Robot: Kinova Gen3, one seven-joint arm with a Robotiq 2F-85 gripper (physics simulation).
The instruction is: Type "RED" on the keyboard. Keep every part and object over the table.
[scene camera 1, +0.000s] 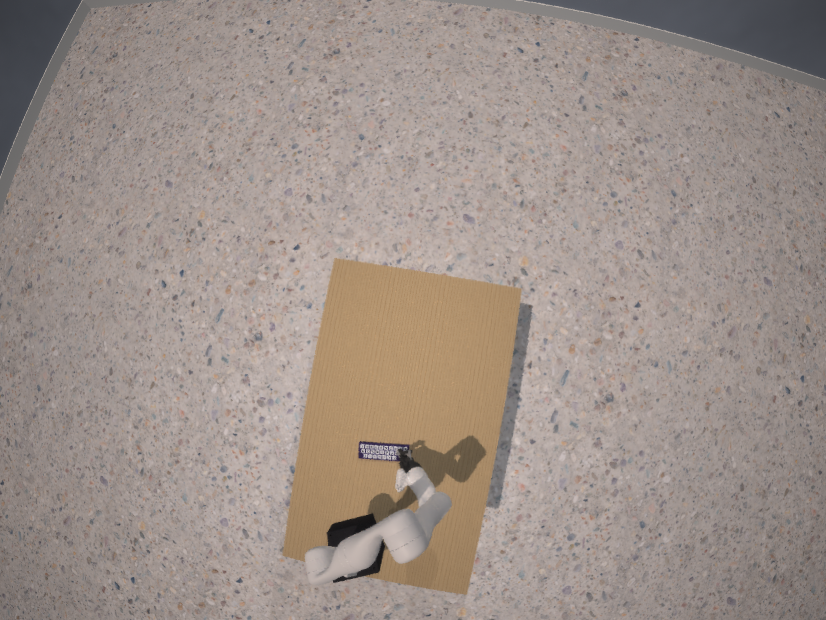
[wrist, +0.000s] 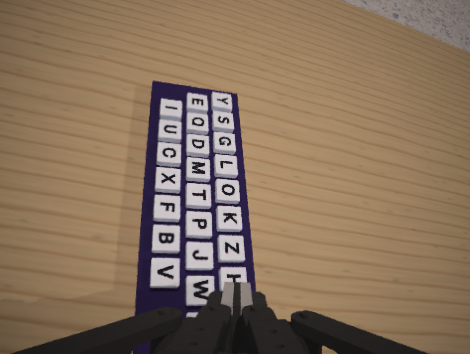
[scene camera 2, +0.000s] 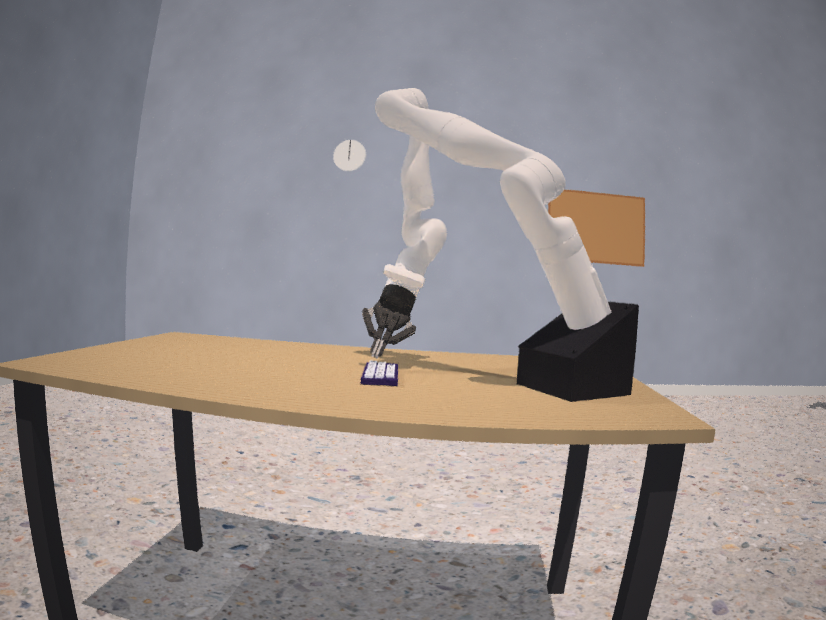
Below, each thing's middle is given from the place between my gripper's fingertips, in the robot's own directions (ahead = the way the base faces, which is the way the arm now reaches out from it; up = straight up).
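Labels:
From the keyboard (scene camera 2: pixel 390 377), my hand is 3 cm past it, 6 cm to the right of it and 2 cm above it.

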